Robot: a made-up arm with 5 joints.
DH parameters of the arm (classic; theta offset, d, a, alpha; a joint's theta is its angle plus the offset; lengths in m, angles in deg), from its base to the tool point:
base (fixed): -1.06 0 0.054 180
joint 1: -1.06 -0.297 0.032 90
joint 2: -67.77 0 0.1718 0
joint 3: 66.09 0 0.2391 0
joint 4: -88.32 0.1 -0.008 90
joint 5: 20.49 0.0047 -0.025 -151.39
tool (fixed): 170.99 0.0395 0 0
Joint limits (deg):
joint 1: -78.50..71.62
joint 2: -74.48..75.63
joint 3: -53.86..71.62
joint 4: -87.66..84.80
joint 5: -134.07..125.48
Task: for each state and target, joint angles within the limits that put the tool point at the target. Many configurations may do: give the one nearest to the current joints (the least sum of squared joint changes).
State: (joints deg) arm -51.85 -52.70 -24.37 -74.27 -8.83
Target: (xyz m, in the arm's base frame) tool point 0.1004 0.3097 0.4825
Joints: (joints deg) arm -60.34 -30.09 31.13 -67.11 -8.76
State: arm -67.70 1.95 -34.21 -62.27 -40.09
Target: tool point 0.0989 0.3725 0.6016
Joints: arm -63.85 11.95 -43.71 -59.75 -34.11
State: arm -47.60 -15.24 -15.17 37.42 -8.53
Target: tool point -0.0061 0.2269 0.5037
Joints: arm -76.62 -39.59 19.10 52.51 -4.33
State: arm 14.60 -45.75 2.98 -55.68 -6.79
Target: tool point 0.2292 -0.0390 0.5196
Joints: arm 44.99 -74.48 45.42 -17.95 22.11
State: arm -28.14 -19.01 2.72 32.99 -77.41
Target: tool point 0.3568 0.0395 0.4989
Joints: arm 17.85 -26.67 16.08 36.91 -74.00
